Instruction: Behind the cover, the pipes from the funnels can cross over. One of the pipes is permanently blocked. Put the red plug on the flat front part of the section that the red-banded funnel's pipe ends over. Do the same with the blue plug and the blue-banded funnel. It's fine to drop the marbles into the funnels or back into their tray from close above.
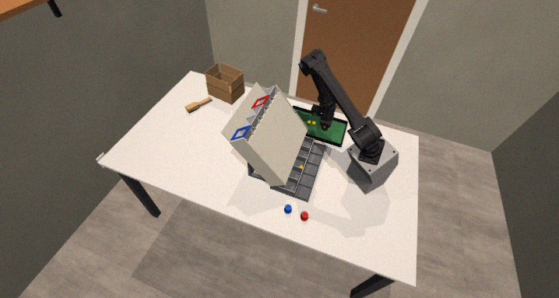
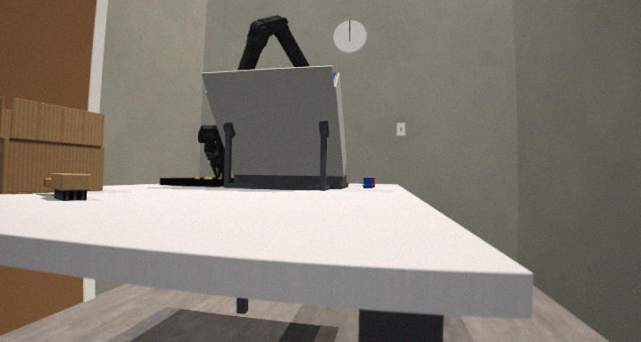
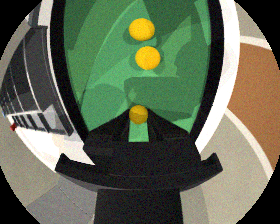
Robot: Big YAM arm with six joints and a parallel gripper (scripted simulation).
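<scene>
Now: hand 6 cm short of the green marble tray, 1 cm to the right of it and 1 cm above it. The rest, counted from my hand: grey cover: 36 cm to the left, 19 cm above, 11 cm ahead.
</scene>
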